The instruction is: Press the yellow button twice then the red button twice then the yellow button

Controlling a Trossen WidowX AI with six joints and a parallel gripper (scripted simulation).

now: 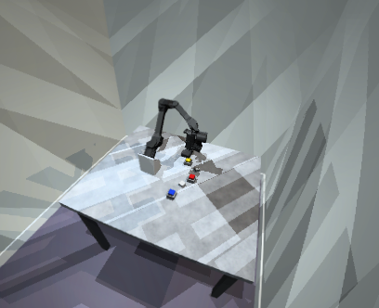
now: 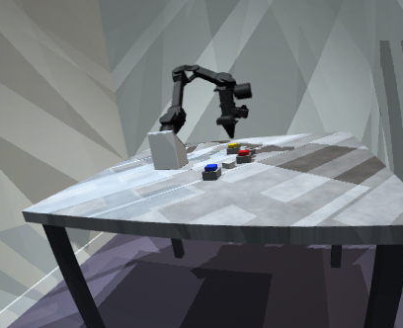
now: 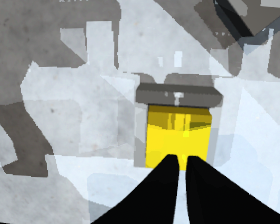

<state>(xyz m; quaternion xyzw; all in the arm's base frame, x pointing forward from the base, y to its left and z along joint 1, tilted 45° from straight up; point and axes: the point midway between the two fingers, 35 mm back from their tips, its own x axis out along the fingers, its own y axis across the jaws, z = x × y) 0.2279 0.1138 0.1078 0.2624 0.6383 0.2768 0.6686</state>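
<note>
Right now the yellow button is 3 cm below my gripper tip. The rest, counted from my gripper tip: red button (8 cm ahead, 14 cm to the right, 3 cm below); blue button (1 cm ahead, 30 cm to the right, 3 cm below).
</note>
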